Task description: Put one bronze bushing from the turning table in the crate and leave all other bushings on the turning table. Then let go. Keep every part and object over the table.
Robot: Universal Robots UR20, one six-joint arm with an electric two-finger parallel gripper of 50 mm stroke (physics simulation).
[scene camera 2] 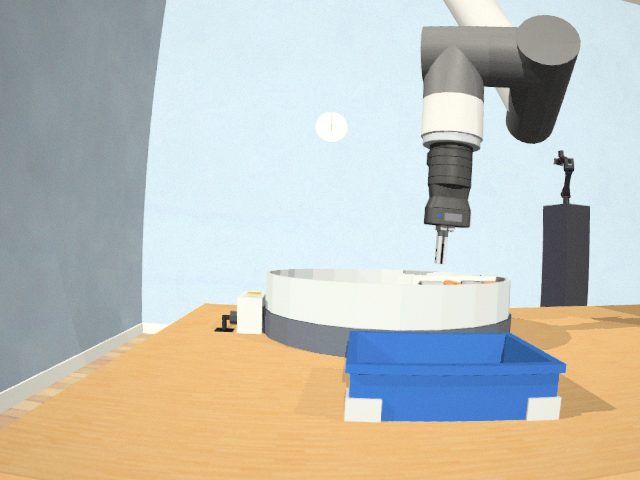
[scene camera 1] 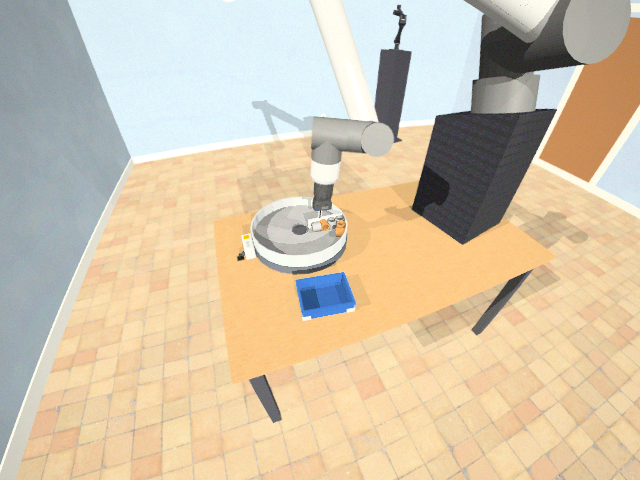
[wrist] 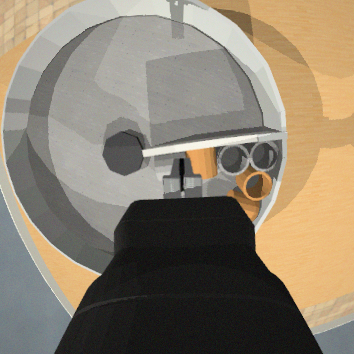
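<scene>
There is a blue crate here, and on it (scene camera 2: 394,376) and (scene camera 1: 315,312) are the same spot. There is a grey turning table too, and I see that (wrist: 96,96) and (scene camera 1: 288,220) are the same spot on it.
</scene>
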